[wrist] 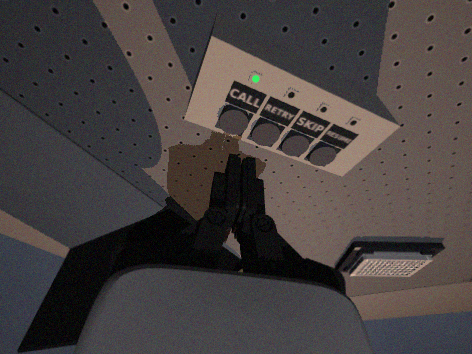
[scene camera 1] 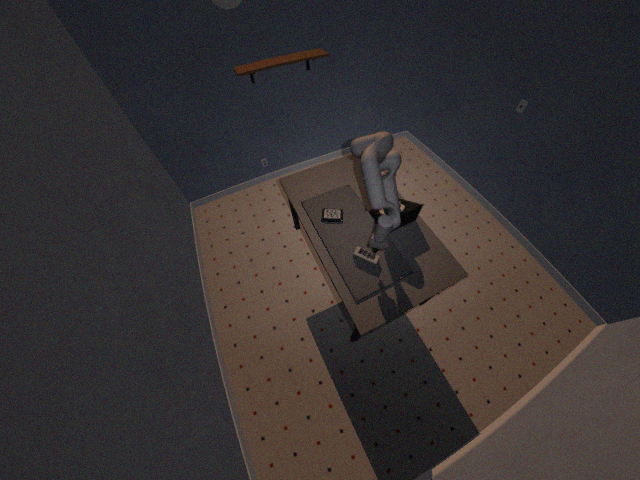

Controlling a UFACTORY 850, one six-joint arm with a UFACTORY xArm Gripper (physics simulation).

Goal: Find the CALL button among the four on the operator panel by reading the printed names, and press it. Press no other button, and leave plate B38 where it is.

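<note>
The operator panel [scene camera 1: 360, 256] [wrist: 202, 92] is a pale box with four round grey buttons in a row under printed names. The CALL button [wrist: 234, 119] is at the left end in the wrist view, and a green light [wrist: 255, 78] is lit above its name. Beside it are the RETRY button [wrist: 266, 132], the SKIP button [wrist: 295, 145] and the RESUME button [wrist: 321, 155]. My gripper [wrist: 237, 170] is shut and empty. In the wrist view its fingertips show below the CALL and RETRY buttons, apart from them. Plate B38 cannot be identified by a readable label.
A dark-framed tray-like object with a pale patterned top [scene camera 1: 332, 213] [wrist: 391, 265] lies on the raised dark board [scene camera 1: 330, 237] on the table [scene camera 1: 305, 173]. A black box [scene camera 1: 412, 213] stands beside the arm. A wall shelf [scene camera 1: 281, 60] is far behind.
</note>
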